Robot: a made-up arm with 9 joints. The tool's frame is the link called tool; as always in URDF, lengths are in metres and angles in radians. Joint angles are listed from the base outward. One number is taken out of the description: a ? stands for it. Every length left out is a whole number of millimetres.
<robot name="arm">
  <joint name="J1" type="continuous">
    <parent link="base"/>
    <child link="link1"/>
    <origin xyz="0.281 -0.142 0.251" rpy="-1.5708 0 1.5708"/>
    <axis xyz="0 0 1"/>
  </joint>
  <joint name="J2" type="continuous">
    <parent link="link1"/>
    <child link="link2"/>
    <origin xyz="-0.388 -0.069 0" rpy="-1.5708 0 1.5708"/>
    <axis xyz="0 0 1"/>
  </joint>
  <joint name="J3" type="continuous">
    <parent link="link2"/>
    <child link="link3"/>
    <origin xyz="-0.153 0.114 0" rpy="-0.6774 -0.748 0.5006"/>
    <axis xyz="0 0 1"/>
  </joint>
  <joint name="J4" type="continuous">
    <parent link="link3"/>
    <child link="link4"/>
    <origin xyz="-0.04 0.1 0" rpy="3.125 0.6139 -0.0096"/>
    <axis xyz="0 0 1"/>
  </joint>
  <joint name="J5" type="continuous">
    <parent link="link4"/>
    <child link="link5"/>
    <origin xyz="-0.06 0.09 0" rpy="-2.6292 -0.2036 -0.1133"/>
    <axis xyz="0 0 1"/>
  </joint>
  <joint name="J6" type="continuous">
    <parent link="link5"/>
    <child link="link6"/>
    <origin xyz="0.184 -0.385 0" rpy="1.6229 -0.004 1.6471"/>
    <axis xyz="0 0 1"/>
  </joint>
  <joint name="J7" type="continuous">
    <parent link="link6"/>
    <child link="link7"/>
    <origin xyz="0.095 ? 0" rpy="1.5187 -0.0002 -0.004"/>
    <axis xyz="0 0 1"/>
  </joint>
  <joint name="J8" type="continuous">
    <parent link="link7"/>
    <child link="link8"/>
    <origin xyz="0.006 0.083 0" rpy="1.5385 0.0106 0.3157"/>
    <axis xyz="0 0 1"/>
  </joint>
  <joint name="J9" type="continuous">
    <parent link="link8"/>
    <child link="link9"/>
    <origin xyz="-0.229 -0.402 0" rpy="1.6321 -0.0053 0.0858"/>
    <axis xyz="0 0 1"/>
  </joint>
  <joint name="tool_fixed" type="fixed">
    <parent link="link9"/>
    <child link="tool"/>
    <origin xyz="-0.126 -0.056 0" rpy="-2.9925 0.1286 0.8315"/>
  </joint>
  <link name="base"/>
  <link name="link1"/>
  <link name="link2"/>
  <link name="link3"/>
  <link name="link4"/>
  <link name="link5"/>
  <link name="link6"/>
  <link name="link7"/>
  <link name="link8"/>
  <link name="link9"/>
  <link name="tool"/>
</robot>
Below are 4 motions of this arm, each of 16 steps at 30 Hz.
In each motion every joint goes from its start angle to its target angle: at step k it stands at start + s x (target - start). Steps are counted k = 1, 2, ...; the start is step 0. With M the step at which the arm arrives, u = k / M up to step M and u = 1 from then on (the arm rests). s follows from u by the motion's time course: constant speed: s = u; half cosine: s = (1 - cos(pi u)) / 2; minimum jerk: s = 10 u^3 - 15 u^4 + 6 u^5.
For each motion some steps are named. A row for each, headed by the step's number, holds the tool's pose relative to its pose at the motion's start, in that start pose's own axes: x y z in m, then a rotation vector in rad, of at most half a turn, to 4 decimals.
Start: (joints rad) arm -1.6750 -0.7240 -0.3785 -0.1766 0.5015 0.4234 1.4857 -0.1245 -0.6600
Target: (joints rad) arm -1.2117 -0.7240 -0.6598 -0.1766 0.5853 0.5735 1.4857 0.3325 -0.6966
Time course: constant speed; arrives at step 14
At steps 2, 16:
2: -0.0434 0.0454 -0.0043 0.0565 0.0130 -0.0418
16: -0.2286 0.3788 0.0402 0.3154 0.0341 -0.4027

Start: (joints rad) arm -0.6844 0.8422 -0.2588 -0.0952 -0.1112 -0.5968 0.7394 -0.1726 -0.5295
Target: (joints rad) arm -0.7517 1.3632 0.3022 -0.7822 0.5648 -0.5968 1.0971 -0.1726 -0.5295
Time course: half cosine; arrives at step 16
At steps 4, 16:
4: 0.0516 0.1060 -0.0345 -0.1142 -0.0272 -0.2522
16: 0.5579 0.1596 -0.1801 -0.5841 -0.1626 -1.7596

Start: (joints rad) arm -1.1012 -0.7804 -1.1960 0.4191 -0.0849 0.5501 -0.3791 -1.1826 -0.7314
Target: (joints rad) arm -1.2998 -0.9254 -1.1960 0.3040 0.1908 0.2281 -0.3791 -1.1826 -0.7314
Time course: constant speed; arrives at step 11
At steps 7, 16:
7: 0.0969 0.1787 -0.0052 0.2678 -0.3098 -0.0258
16: 0.1601 0.2821 0.0264 0.4182 -0.4933 -0.0470

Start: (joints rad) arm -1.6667 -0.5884 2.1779 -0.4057 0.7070 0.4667 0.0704 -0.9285 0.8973
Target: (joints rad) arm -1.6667 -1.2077 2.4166 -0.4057 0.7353 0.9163 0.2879 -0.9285 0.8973
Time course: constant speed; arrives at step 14
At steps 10, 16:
10: -0.0174 -0.1784 0.2062 -0.5340 0.1749 0.1131
16: -0.0199 -0.2074 0.3056 -0.7137 0.2911 0.1605

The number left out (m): 0.126
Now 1 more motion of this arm.
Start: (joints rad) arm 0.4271 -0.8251 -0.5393 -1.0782 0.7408 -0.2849 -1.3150 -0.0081 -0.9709
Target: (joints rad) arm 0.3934 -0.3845 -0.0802 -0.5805 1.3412 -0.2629 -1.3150 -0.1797 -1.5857
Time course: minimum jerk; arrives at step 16
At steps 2, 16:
2: -0.0003 0.0076 0.0008 -0.0021 0.0036 -0.0038
16: 0.1909 0.4668 -0.0168 0.0282 0.1754 -0.2751

